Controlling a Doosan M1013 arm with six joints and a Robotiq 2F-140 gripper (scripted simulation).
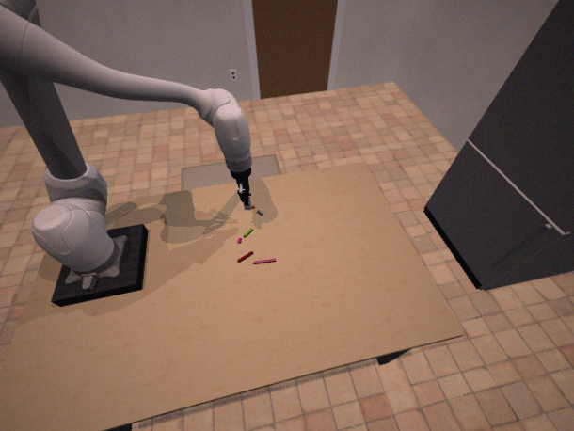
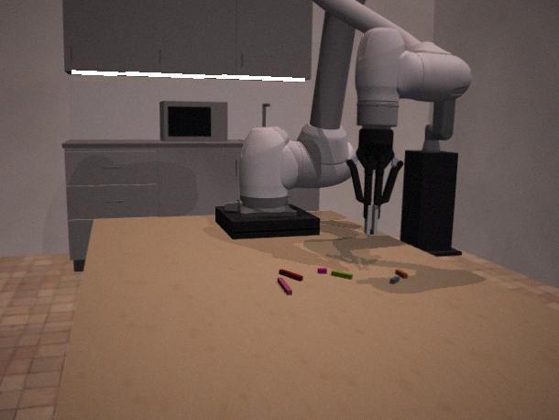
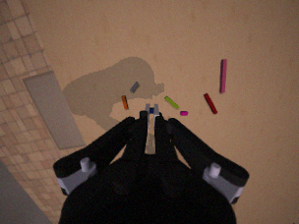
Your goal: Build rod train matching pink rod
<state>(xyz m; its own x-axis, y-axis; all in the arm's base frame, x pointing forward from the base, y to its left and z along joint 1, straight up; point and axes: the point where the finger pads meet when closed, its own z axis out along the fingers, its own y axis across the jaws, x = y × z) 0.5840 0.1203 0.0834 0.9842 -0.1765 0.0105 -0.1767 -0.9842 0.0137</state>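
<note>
Right now the lime rod is 1 cm behind my hand, 6 cm to the right of it and 13 cm below it. The rest, counted from my hand: grey rod (5 cm ahead, 4 cm to the left, 13 cm below); blue rod (3 cm below); orange rod (1 cm ahead, 8 cm to the left, 13 cm below).
</note>
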